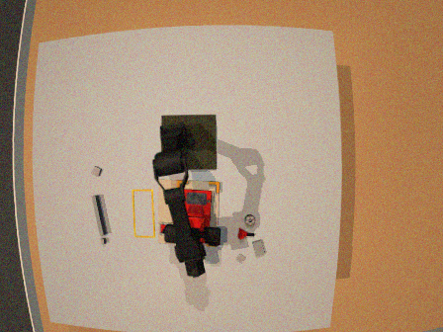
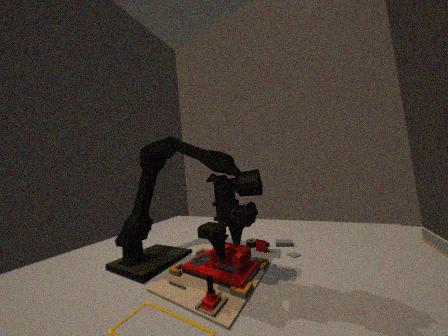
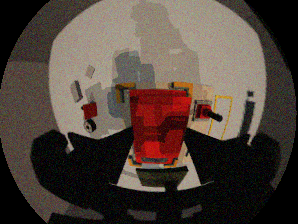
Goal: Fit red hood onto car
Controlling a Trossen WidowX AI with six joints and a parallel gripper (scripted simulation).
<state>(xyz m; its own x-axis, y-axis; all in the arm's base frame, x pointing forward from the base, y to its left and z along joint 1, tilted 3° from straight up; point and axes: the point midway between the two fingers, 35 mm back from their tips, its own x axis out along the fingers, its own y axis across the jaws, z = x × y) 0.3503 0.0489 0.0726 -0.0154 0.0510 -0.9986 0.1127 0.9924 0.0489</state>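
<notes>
The red hood is 1 cm above my gripper tip. Round my gripper tip: long grey bar (6 cm behind, 38 cm to the right, 4 cm below); then grey engine block (1 cm to the left, 3 cm below).
</notes>
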